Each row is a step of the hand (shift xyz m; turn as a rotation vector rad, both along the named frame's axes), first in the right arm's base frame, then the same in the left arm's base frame.
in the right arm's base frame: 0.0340 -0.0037 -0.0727 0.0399 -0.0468 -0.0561
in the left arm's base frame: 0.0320 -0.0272 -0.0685 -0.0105 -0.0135 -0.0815
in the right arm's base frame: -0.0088 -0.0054 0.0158 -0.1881 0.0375 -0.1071
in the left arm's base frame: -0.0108 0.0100 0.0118 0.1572 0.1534 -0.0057
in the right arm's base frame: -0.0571 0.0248 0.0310 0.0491 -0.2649 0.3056
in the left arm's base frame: 0.0168 0.0392 0.0549 -0.3947 0.0689 0.0737
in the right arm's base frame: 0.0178 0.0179 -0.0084 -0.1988 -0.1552 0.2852
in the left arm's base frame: 0.0118 -0.0238 -0.0018 -0.2220 0.2414 0.1933
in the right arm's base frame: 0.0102 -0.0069 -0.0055 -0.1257 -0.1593 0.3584
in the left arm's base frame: -0.0048 -0.0059 -0.0112 -0.2958 0.1765 0.2258
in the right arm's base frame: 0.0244 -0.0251 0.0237 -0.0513 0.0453 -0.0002
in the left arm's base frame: -0.0407 -0.0110 -0.0030 0.0489 0.0255 0.0405
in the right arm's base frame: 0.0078 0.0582 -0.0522 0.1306 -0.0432 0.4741
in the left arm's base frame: 0.0710 -0.0320 -0.0102 -0.3742 -0.1070 0.3036
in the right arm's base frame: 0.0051 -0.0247 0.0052 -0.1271 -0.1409 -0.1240
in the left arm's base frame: -0.0222 0.0064 -0.0113 0.0230 0.1794 -0.1367
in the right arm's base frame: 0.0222 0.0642 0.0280 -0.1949 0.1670 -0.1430
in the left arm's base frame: 0.0196 -0.0492 0.0509 0.2725 0.1020 0.0409
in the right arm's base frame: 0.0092 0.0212 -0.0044 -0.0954 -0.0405 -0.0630
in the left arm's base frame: 0.0145 -0.0176 0.0057 0.0437 0.1047 -0.0429
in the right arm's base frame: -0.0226 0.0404 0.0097 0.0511 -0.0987 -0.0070
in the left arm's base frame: 0.0296 0.0018 0.0368 -0.0815 -0.0012 -0.0758
